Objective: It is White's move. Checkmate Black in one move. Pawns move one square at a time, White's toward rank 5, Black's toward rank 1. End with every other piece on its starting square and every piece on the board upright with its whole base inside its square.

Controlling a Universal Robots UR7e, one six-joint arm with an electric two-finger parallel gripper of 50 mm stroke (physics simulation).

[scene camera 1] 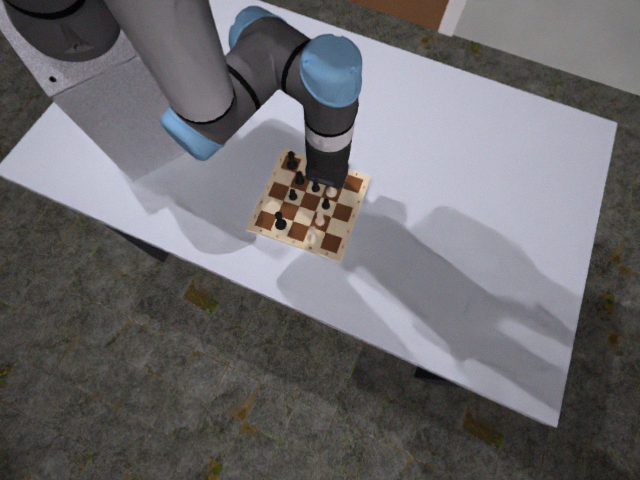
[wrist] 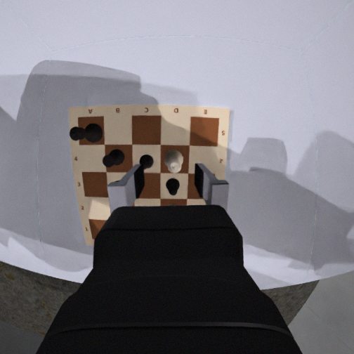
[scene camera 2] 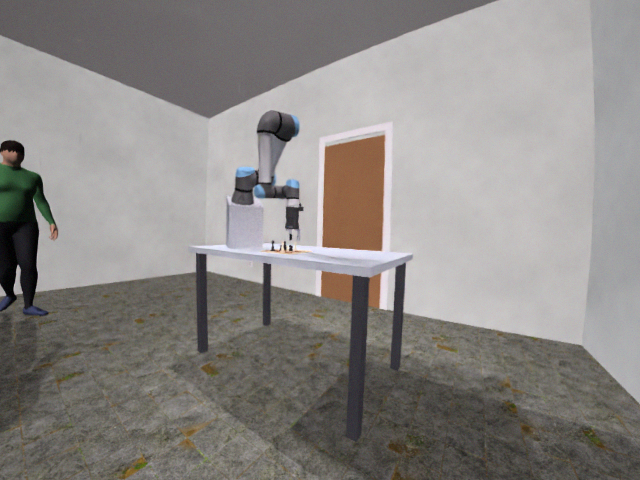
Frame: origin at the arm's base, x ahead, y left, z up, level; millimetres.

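Seen in the pictures: gripper, fingertip midpoint: (scene camera 1: 329, 180) (scene camera 2: 294, 240); arm's base, link origin: (scene camera 1: 68, 13) (scene camera 2: 242, 201).
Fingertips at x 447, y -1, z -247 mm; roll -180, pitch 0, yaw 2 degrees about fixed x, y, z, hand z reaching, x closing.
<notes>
Pixels of each thing's top centre, then the offset from my fingertips to it. Level surfaces: height alone.
- checkered board, surface height: dz -68 mm
- white piece, top centre: (scene camera 1: 332, 181) dx +5, dy +5, dz -9 mm
- D2, top centre: (scene camera 1: 319, 215) dx +5, dy -71, dz -29 mm
- D1, top centre: (scene camera 1: 312, 227) dx +4, dy -114, dz +1 mm
- A5, top centre: (scene camera 1: 290, 152) dx -104, dy +39, dz -9 mm
- B4, top centre: (scene camera 1: 299, 173) dx -72, dy +7, dz -29 mm
- C4, top centre: (scene camera 1: 315, 181) dx -31, dy +1, dz -30 mm
- B3, top centre: (scene camera 1: 292, 190) dx -71, dy -36, dz -30 mm
- D3, top centre: (scene camera 1: 326, 199) dx +5, dy -31, dz -30 mm
- B1, top centre: (scene camera 1: 278, 212) dx -72, dy -108, dz +1 mm
- white table, surface height: dz -68 mm
A checkered board (scene camera 1: 355, 225) (wrist: 225, 150) lies on the table. A white piece (scene camera 1: 331, 191) (wrist: 173, 160) stands on D4. Further white pieces stand on D2 (scene camera 1: 320, 219) and D1 (scene camera 1: 311, 237). Black pieces stand on A5 (scene camera 1: 292, 161) (wrist: 93, 132), B4 (scene camera 1: 299, 178) (wrist: 116, 157), C4 (scene camera 1: 315, 187) (wrist: 146, 161), B3 (scene camera 1: 293, 195), D3 (scene camera 1: 325, 204) (wrist: 172, 186) and B1 (scene camera 1: 280, 222). My gripper (scene camera 2: 294, 236) (wrist: 169, 173) is open and empty, pointing down above the board near column D. Its fingers are hidden in scene camera 1; its body hides the lower rows in the wrist view.
The white table (scene camera 1: 465, 155) (scene camera 2: 330, 259) carries the grey pedestal (scene camera 2: 245, 226) of the arm, beside the A side of the board. Black pieces flank the column under the gripper. A person (scene camera 2: 18, 206) in a green top stands away from the table, and a brown door (scene camera 2: 354, 196) is behind it.
</notes>
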